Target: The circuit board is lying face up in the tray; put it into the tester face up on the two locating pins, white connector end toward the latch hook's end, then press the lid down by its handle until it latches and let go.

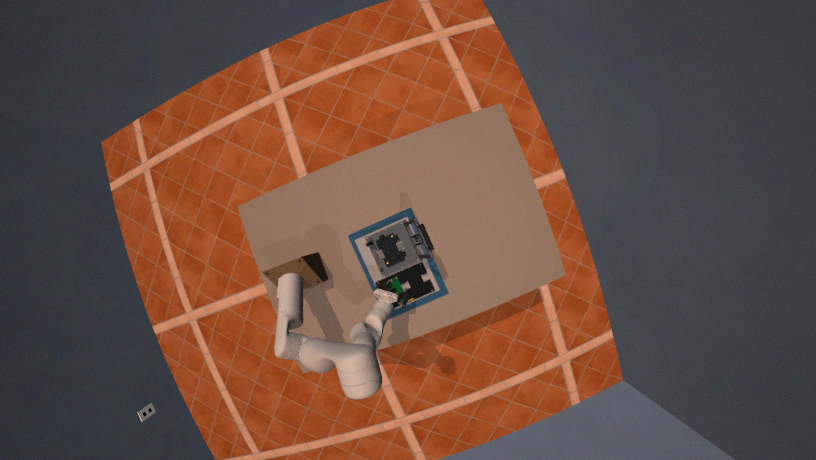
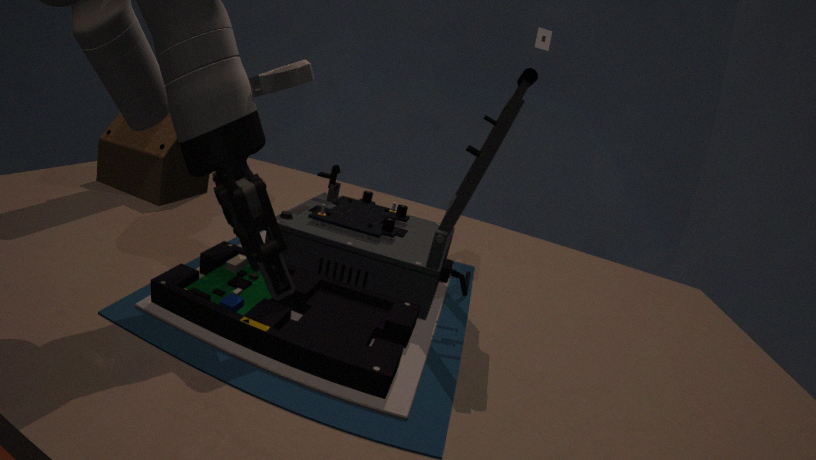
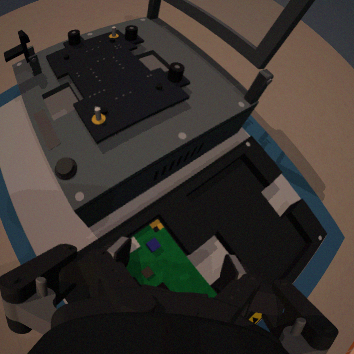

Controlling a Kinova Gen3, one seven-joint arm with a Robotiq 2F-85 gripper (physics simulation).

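Where they show: gripper, fingertip midpoint: (image 1: pixel 398 284) (image 2: pixel 272 280) (image 3: pixel 176 258); arm's base, link origin: (image 1: pixel 291 280) (image 2: pixel 151 110).
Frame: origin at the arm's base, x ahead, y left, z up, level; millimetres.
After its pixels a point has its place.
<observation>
The green circuit board (image 1: pixel 394 284) @[x 394, y -120, z -111 mm] (image 2: pixel 227 283) @[x 380, y -156, z -109 mm] (image 3: pixel 165 267) @[x 400, y -126, z -110 mm] lies face up in the black tray (image 1: pixel 421 282) @[x 508, y -138, z -112 mm] (image 2: pixel 341 337) @[x 499, y -145, z -112 mm] (image 3: pixel 228 204) @[x 474, y -103, z -112 mm], its white connector at the left finger. My gripper (image 2: pixel 273 283) @[x 409, y -123, z -103 mm] (image 3: pixel 176 258) @[x 409, y -123, z -103 mm] reaches down into the tray with one finger on each side of the board. It is open, with a gap at the right finger. The grey tester (image 1: pixel 379 240) @[x 380, y 78, z -61 mm] (image 2: pixel 353 257) @[x 455, y -52, z -81 mm] (image 3: pixel 197 105) @[x 472, y -25, z -70 mm] stands behind the tray with two locating pins (image 3: pixel 97 113) @[x 392, y -20, z -53 mm] (image 3: pixel 113 31) @[x 433, y 82, z -55 mm] bare. Its lid (image 2: pixel 485 142) @[x 518, y 114, z 51 mm] (image 3: pixel 277 31) @[x 530, y -19, z 2 mm] stands raised, with the handle (image 2: pixel 528 75) @[x 565, y 13, z 137 mm] at the top. The latch hook (image 2: pixel 332 177) @[x 348, y 69, z -39 mm] (image 3: pixel 22 46) @[x 346, y 68, z -35 mm] is at the tester's far-left end.
Tray and tester sit on a white plate (image 2: pixel 411 366) @[x 556, y -126, z -124 mm] over a blue mat (image 2: pixel 434 400) @[x 588, y -155, z -128 mm] (image 3: pixel 7 218) @[x 282, y -35, z -128 mm] on the tan table (image 2: pixel 570 343) @[x 695, y 39, z -130 mm]. The arm's brown pedestal (image 1: pixel 310 268) @[x 97, y 32, z 16 mm] (image 2: pixel 136 160) @[x 46, y -50, z -72 mm] stands at the back left.
</observation>
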